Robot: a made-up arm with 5 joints.
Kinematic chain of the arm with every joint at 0, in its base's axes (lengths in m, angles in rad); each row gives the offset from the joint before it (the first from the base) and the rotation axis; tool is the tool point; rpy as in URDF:
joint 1: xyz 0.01 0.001 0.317 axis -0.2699 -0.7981 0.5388
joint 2: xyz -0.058 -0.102 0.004 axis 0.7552 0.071 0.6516
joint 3: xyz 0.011 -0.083 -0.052 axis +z
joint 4: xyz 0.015 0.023 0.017 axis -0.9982 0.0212 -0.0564
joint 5: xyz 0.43 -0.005 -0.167 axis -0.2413 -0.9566 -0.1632
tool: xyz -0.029 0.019 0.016 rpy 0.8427 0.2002 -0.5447
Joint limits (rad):
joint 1: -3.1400..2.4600
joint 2: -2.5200..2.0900
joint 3: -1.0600..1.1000
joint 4: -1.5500..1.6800
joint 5: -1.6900..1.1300
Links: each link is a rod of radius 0.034 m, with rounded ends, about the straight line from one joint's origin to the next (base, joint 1, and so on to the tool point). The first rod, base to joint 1, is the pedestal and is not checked.
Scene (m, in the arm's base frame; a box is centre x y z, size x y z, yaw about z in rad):
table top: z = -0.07
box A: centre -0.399 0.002 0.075 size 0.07 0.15 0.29 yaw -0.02
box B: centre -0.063 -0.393 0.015 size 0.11 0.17 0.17 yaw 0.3
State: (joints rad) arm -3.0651 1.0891 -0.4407 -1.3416 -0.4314
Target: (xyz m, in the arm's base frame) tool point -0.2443 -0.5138 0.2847
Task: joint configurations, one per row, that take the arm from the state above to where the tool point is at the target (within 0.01 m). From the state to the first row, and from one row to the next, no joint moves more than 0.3 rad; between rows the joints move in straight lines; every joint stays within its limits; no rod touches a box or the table.
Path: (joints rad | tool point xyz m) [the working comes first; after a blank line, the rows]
Joints at the target: -1.6064 -0.6114 -0.9580 -1.5500 -0.4253
Straight joint move there: touches box A.

1: -2.9751 0.8073 -0.5661 -1.4111 -0.4573 | -0.3137 0.1951 0.1496
2: -2.8851 0.5255 -0.6914 -1.4805 -0.4831 | -0.4142 0.1525 0.2414
3: -2.7950 0.2436 -0.8168 -1.5500 -0.5090 | -0.4902 0.0496 0.3301
4: -2.4979 0.0299 -0.8521 -1.5500 -0.4881 | -0.5026 -0.1051 0.2766
5: -2.2007 -0.1839 -0.8874 -1.5500 -0.4671 | -0.4592 -0.2655 0.2397
6: -1.9035 -0.3976 -0.9227 -1.5500 -0.4462 | -0.3663 -0.4089 0.2385
7: -1.6064 -0.6114 -0.9580 -1.5500 -0.4253 | -0.2443 -0.5138 0.2847

